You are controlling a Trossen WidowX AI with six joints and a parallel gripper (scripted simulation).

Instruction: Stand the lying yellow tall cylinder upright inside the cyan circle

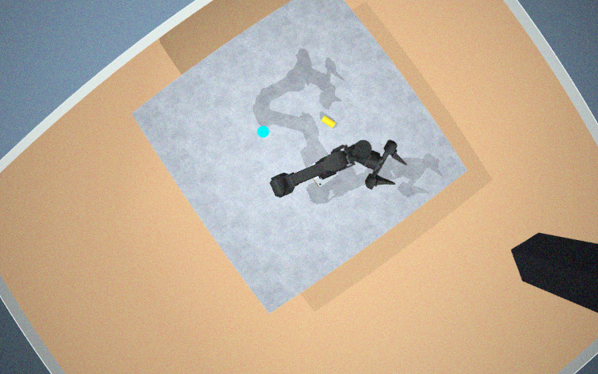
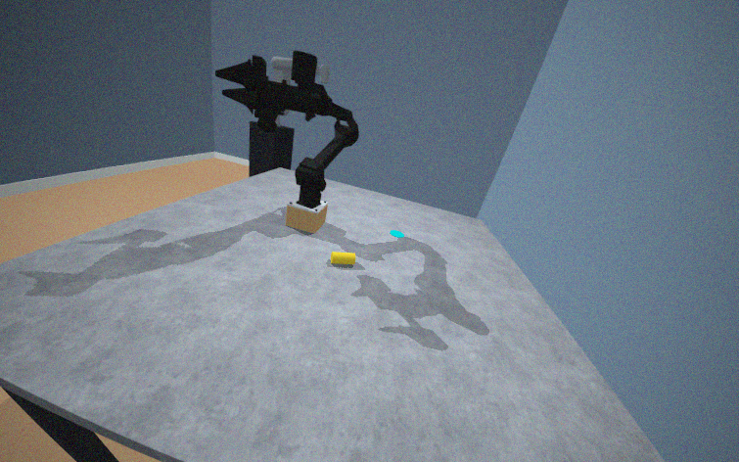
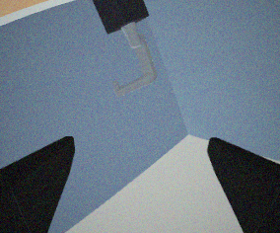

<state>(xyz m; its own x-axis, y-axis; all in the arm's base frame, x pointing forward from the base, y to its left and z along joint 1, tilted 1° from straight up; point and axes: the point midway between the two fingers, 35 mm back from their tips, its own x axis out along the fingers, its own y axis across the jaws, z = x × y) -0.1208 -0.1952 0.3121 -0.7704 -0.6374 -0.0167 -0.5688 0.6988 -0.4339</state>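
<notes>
Right now the yellow tall cylinder is 380 mm below my gripper tip, 350 mm ahead of it and 80 mm to the left of it. Round my gripper tip: cyan circle (450 mm ahead, 400 mm to the left, 390 mm below).
</notes>
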